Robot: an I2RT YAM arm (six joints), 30 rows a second.
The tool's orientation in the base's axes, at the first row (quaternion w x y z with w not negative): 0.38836, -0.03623, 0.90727, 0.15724
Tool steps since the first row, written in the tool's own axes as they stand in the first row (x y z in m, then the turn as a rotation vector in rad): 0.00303, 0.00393, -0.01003, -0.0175, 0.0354, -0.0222; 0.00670, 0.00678, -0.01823, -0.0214, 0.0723, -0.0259; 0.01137, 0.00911, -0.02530, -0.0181, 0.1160, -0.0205; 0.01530, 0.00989, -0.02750, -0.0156, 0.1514, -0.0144; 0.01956, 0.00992, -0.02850, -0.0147, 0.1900, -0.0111; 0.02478, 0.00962, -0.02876, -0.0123, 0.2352, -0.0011; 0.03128, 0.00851, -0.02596, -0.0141, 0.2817, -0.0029; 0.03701, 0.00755, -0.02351, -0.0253, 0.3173, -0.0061
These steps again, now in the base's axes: -0.00980, 0.00075, 0.00535, -0.0099, 0.0256, 0.0360; -0.01857, 0.00109, 0.00878, -0.0167, 0.0592, 0.0507; -0.02716, 0.00135, 0.01062, -0.0234, 0.1025, 0.0561; -0.03157, 0.00162, 0.00943, -0.0276, 0.1381, 0.0595; -0.03523, 0.00157, 0.00704, -0.0332, 0.1758, 0.0666; -0.03899, 0.00150, 0.00339, -0.0364, 0.2219, 0.0700; -0.04136, 0.00169, -0.00337, -0.0451, 0.2653, 0.0844; -0.04347, 0.00187, -0.00931, -0.0462, 0.2974, 0.1037
